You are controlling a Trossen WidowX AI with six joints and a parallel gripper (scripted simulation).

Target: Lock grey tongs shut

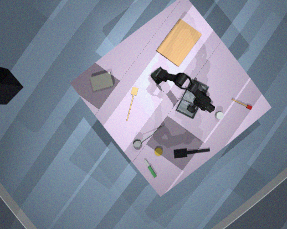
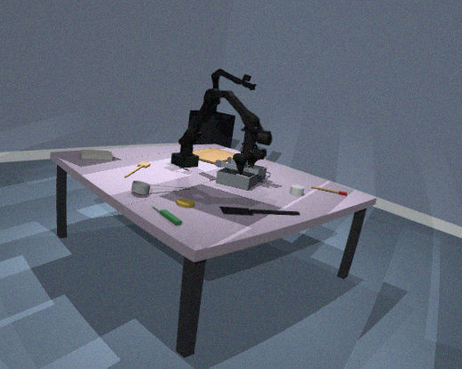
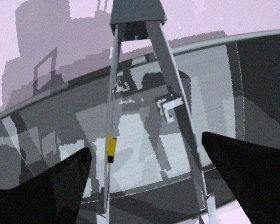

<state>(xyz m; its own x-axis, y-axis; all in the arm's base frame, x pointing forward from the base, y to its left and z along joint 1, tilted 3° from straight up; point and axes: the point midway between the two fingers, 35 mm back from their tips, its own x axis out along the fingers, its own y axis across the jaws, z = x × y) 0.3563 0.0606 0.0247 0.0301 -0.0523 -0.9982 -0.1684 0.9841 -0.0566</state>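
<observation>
Now: the roasting tin 3 cm behind my gripper tip, 1 cm to the left of it and 2 cm below it. The rest, counted from my gripper tip: black spatula 31 cm ahead, 31 cm to the right, 4 cm below; then yellow tab 1 cm ahead, 2 cm to the left, 3 cm above; then white cup 25 cm ahead, 10 cm to the left, 3 cm below.
</observation>
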